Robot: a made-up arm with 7 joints. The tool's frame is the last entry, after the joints.
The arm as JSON. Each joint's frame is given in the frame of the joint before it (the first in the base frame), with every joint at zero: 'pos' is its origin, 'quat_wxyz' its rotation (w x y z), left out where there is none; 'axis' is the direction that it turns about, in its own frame. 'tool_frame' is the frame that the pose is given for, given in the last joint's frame.
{
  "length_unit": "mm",
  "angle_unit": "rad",
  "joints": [
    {
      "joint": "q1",
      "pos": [
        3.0,
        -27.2,
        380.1
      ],
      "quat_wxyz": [
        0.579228,
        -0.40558,
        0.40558,
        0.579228
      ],
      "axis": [
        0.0,
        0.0,
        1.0
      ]
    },
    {
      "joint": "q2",
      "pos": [
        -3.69,
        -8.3,
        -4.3
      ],
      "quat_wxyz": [
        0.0,
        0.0,
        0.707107,
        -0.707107
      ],
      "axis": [
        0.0,
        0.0,
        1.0
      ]
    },
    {
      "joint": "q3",
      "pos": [
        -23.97,
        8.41,
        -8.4
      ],
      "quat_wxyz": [
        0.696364,
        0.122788,
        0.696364,
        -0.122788
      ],
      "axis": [
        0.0,
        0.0,
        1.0
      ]
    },
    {
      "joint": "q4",
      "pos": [
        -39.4,
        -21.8,
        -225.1
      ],
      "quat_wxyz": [
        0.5,
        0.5,
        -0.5,
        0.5
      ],
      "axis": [
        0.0,
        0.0,
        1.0
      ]
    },
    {
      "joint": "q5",
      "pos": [
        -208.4,
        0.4,
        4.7
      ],
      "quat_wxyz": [
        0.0,
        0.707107,
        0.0,
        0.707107
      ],
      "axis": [
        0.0,
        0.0,
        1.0
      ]
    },
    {
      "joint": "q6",
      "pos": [
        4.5,
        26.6,
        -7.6
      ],
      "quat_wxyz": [
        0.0,
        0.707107,
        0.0,
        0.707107
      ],
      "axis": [
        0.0,
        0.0,
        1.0
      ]
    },
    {
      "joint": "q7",
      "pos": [
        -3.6,
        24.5,
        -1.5
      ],
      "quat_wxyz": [
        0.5,
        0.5,
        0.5,
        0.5
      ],
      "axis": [
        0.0,
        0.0,
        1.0
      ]
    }
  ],
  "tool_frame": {
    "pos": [
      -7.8,
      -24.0,
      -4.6
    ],
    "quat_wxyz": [
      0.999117,
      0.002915,
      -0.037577,
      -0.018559
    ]
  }
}
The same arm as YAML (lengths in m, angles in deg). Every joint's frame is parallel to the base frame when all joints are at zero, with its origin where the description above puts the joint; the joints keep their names.
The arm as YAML. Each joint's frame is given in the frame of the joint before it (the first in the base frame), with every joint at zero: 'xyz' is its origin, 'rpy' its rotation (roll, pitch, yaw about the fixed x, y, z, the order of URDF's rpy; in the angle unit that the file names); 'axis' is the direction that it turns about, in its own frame. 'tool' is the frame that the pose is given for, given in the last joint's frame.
units:
  length: m
  angle: deg
joints:
  - name: q1
    type: revolute
    origin:
      xyz: [0.003, -0.0272, 0.3801]
      rpy: [0.0, 0.0, 0.0]
    axis: [0.0, 0.9397, 0.342]
  - name: q2
    type: revolute
    origin:
      xyz: [0.0083, -0.0053, 0.002]
      rpy: [0.0, 0.0, 0.0]
    axis: [1.0, 0.0, 0.0]
  - name: q3
    type: revolute
    origin:
      xyz: [-0.0084, 0.0003, -0.0254]
      rpy: [0.0, 0.0, 0.0]
    axis: [0.0, 0.0, 1.0]
  - name: q4
    type: revolute
    origin:
      xyz: [0.0394, 0.0218, -0.2251]
      rpy: [0.0, 0.0, 0.0]
    axis: [0.0, 1.0, 0.0]
  - name: q5
    type: revolute
    origin:
      xyz: [0.0004, 0.0047, -0.2084]
      rpy: [0.0, 0.0, 0.0]
    axis: [0.0, 0.0, 1.0]
  - name: q6
    type: revolute
    origin:
      xyz: [-0.0266, 0.0045, -0.0076]
      rpy: [0.0, 0.0, 0.0]
    axis: [0.0, 1.0, 0.0]
  - name: q7
    type: revolute
    origin:
      xyz: [0.0245, -0.0015, -0.0036]
      rpy: [0.0, 0.0, 0.0]
    axis: [0.0, 0.0, 1.0]
tool:
  origin:
    xyz: [-0.0078, -0.024, -0.0046]
    rpy: [0.41, -4.3, -2.14]

